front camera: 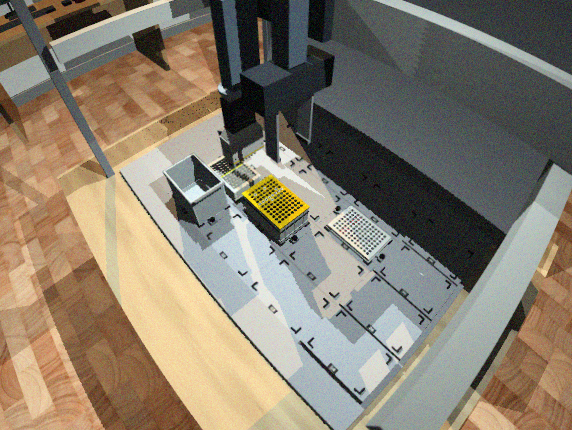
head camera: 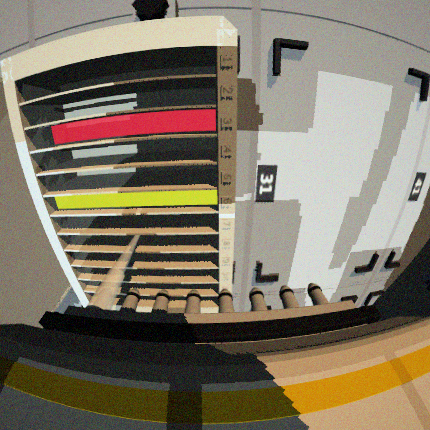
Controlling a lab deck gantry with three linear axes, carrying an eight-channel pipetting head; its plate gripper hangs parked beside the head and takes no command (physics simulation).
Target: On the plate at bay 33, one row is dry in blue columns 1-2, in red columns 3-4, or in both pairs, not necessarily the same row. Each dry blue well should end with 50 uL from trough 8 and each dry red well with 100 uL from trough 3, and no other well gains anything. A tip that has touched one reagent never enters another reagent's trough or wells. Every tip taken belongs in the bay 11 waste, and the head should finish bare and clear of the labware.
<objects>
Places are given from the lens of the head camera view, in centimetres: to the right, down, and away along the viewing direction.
bay 31 label (head camera: 266,174): 3, -2, 10
</objects>
